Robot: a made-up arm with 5 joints.
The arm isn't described. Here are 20 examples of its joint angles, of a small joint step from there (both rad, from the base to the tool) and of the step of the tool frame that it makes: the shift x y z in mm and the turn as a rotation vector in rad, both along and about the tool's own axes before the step.
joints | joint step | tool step
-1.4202 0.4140 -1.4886 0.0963 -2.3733 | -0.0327 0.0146 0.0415 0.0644 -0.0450 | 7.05 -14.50 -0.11 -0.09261 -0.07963 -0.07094
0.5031 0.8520 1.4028 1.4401 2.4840 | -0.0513 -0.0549 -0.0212 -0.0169 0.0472 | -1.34 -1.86 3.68 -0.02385 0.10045 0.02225
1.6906 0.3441 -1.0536 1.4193 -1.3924 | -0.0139 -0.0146 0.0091 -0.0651 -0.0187 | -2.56 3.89 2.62 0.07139 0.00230 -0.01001
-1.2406 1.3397 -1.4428 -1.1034 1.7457 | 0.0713 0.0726 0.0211 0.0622 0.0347 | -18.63 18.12 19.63 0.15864 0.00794 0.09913
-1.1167 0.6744 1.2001 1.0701 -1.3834 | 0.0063 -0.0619 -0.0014 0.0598 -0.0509 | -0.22 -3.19 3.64 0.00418 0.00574 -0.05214
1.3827 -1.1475 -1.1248 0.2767 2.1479 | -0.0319 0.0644 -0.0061 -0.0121 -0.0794 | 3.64 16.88 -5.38 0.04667 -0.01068 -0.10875
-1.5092 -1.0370 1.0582 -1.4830 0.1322 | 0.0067 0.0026 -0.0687 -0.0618 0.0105 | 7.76 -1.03 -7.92 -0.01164 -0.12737 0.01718
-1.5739 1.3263 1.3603 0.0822 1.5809 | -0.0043 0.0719 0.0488 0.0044 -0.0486 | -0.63 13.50 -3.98 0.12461 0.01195 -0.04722
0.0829 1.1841 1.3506 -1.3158 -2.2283 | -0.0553 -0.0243 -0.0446 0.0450 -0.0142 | -5.56 0.94 -5.08 0.00519 0.03052 0.03748
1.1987 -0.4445 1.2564 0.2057 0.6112 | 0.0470 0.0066 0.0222 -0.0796 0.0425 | -2.84 -4.48 -1.05 -0.04944 -0.02821 0.00313
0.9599 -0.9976 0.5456 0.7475 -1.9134 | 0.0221 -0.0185 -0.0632 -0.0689 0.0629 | -3.02 12.64 9.11 0.14857 0.03283 0.05795
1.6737 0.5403 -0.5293 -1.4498 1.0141 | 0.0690 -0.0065 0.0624 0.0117 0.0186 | -15.61 -6.52 6.56 0.04953 0.04737 0.08666
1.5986 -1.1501 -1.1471 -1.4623 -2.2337 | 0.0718 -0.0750 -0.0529 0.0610 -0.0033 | -18.56 -2.48 -23.37 0.01321 0.08694 -0.04684
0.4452 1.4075 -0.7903 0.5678 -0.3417 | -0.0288 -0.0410 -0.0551 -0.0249 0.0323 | 13.41 14.14 12.22 0.05581 -0.10808 0.05826
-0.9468 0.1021 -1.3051 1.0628 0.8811 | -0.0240 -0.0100 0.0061 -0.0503 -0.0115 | 5.15 -0.26 1.71 -0.02384 -0.05412 -0.01549
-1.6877 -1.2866 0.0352 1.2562 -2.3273 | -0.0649 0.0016 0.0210 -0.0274 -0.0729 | 0.05 -0.48 -2.55 -0.04521 0.04683 -0.07272
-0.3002 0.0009 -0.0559 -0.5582 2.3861 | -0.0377 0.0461 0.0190 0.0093 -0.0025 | 16.46 4.91 1.05 0.03174 -0.07434 -0.02304
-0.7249 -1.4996 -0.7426 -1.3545 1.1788 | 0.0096 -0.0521 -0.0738 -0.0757 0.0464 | 10.60 -17.26 -18.01 -0.18098 -0.08921 0.04117
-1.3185 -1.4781 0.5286 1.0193 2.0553 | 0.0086 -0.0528 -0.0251 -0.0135 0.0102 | -1.39 -2.66 10.32 -0.07899 0.04679 0.00999
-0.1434 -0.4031 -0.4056 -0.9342 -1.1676 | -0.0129 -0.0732 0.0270 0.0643 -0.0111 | 3.31 11.23 -4.18 -0.01773 0.00422 -0.02383
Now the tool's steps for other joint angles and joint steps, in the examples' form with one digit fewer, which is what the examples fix.
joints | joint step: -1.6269 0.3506 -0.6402 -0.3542 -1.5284 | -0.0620 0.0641 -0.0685 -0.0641 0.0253
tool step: -15.6 -3.0 -1.8 0.0688 0.0479 -0.0136
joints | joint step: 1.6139 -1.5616 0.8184 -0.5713 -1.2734 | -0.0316 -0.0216 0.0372 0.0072 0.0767
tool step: -0.9 -2.7 3.7 -0.0195 0.0145 0.0462
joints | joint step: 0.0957 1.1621 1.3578 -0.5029 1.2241 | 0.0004 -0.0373 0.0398 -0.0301 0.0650
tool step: -0.6 1.4 3.8 -0.0257 -0.0100 0.0646
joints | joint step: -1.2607 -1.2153 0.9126 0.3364 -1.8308 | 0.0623 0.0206 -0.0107 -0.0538 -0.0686
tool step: 4.4 4.8 -1.8 0.0623 -0.0439 -0.0693
